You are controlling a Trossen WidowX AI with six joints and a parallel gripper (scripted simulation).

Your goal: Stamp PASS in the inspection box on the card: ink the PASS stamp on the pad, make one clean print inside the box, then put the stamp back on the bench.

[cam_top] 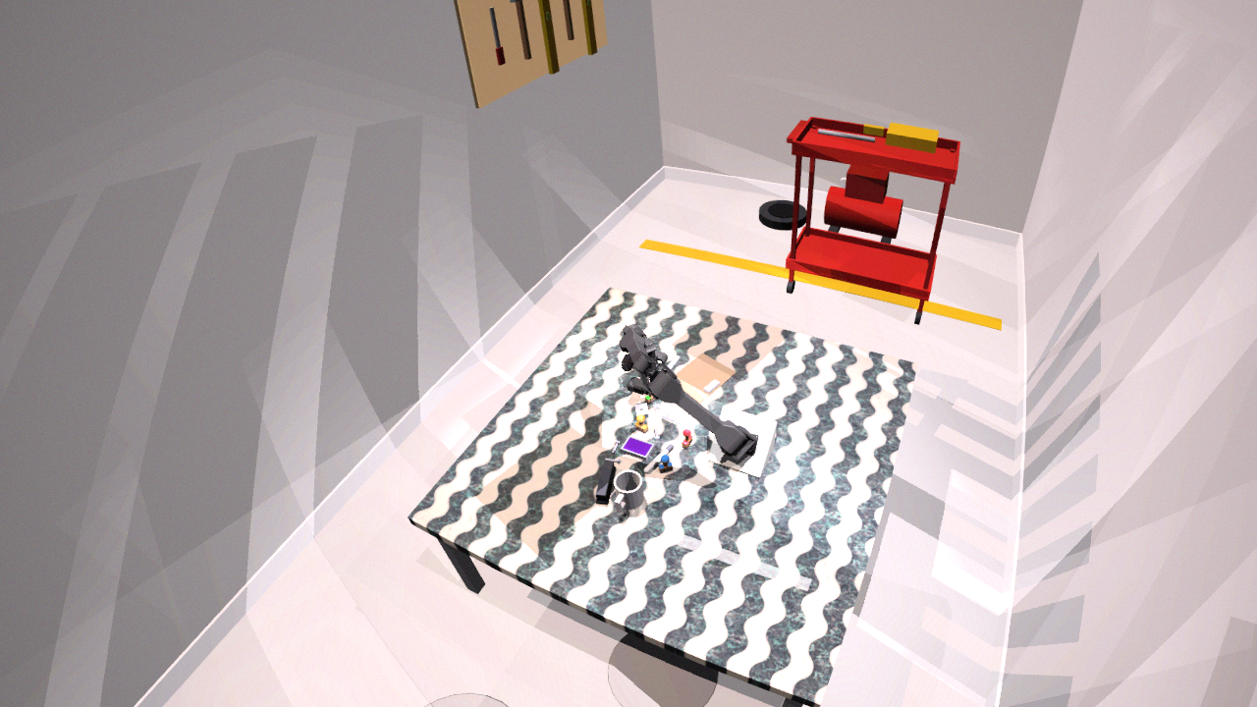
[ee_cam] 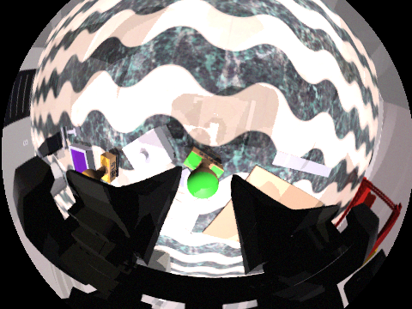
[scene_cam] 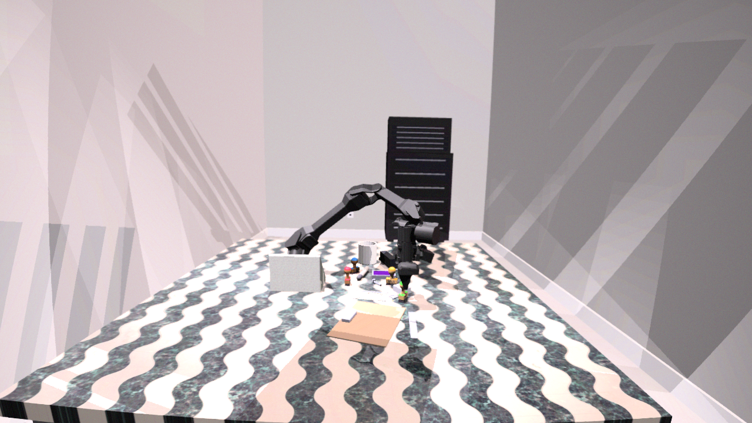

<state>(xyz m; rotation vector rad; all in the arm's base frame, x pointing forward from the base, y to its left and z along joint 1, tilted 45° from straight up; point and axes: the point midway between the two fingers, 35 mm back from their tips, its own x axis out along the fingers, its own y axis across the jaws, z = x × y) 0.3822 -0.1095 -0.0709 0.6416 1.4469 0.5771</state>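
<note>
Now: the green stamp 3 cm below my gripper tip. Round my gripper tip: yellow stamp (14 cm to the left, 3 cm below, 3 cm behind); ink pad (22 cm to the left, 6 cm behind, 4 cm below); pink stamp (19 cm behind, 14 cm to the left, 3 cm below).
</note>
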